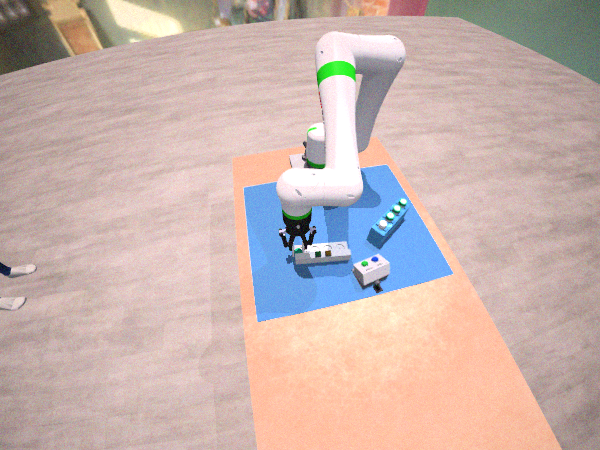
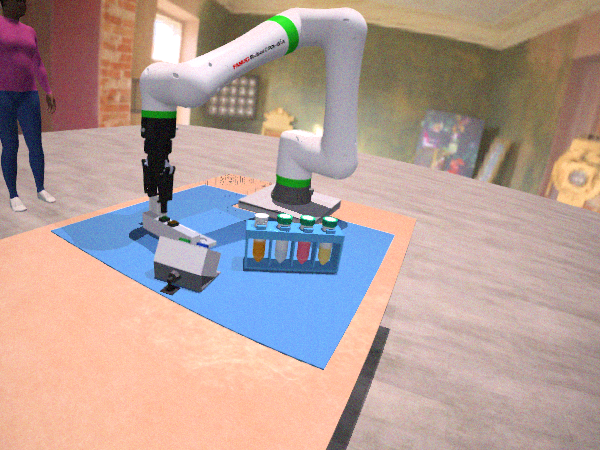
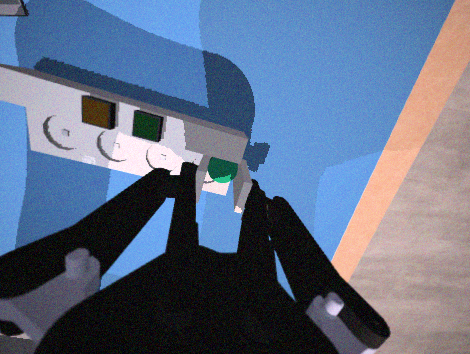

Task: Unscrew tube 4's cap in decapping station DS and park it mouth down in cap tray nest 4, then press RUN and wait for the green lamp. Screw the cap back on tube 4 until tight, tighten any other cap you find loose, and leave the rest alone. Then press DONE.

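Seen in the pictures: gripper, fingertip midpoint: [image 3: 222,166]; arm's base at its link origin: [image 1: 317,168] [image 2: 290,197].
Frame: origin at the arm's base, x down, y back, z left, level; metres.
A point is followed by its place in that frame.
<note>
My gripper [image 1: 298,249] @[x 0.017, y -0.434, z -0.245 m] [image 2: 159,206] [image 3: 222,166] @[x 0.017, y -0.434, z -0.245 m] points down at the end of the white cap tray [image 1: 325,260] @[x 0.015, y -0.502, z -0.152 m] [image 2: 175,232] @[x -0.009, y -0.510, z -0.117 m] [image 3: 215,140] @[x -0.017, y -0.472, z -0.237 m]. It is shut on a green cap [image 1: 298,250] @[x 0.003, y -0.431, z -0.242 m] [image 3: 223,169] @[x 0.003, y -0.436, z -0.246 m], at the end nest. Whether the cap touches the nest is hidden. The other nests show as empty rings. The blue rack [image 1: 377,237] @[x -0.034, y -0.496, z 0.073 m] [image 2: 270,269] @[x 0.027, y -0.486, z 0.135 m] holds upright tubes. The end tube, with orange liquid, has a white top [image 1: 383,224] @[x -0.091, y -0.477, z 0.093 m] [image 2: 261,219] @[x -0.087, y -0.485, z 0.102 m]; the others wear green caps. The button box [image 1: 370,273] @[x -0.047, y -0.630, z -0.031 m] [image 2: 180,256] @[x -0.031, y -0.637, z 0.000 m] has a green button [image 1: 364,263] @[x -0.043, y -0.586, z -0.033 m] and a blue button [image 1: 375,259] @[x -0.042, y -0.584, z 0.014 m].
A dark green square [image 3: 148,125] @[x -0.025, y -0.484, z -0.180 m] and a brown square [image 3: 98,111] @[x -0.025, y -0.493, z -0.142 m] lie on the tray beside the nests; both look unlit. A small black part [image 1: 378,287] @[x 0.015, y -0.673, z -0.002 m] [image 2: 171,289] @[x 0.025, y -0.674, z 0.003 m] is at the box's side. The blue mat [image 1: 280,300] @[x 0.028, y -0.598, z -0.366 m] [image 2: 300,320] @[x 0.028, y -0.629, z 0.257 m] lies under everything. A person stands beyond the table.
</note>
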